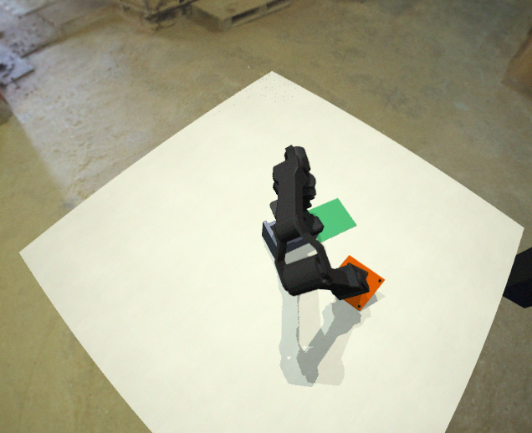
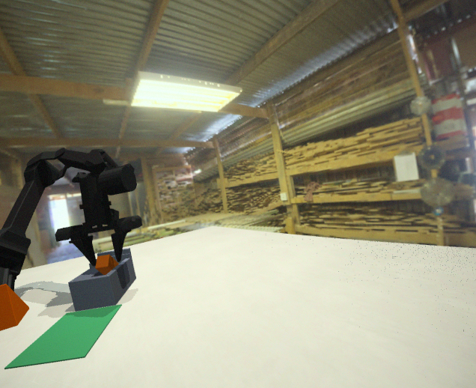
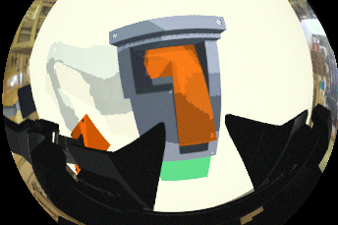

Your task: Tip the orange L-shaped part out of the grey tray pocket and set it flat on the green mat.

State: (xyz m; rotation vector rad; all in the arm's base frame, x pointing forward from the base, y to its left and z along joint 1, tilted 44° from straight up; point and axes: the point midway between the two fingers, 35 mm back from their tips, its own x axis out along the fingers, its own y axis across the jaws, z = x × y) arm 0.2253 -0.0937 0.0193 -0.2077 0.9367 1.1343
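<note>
The orange L-shaped part is 1 cm ahead of my gripper tip, 4 cm to the left of it and 4 cm below it. Also, from my gripper tip: green mat (9 cm behind, 11 cm to the right, 9 cm below).
</note>
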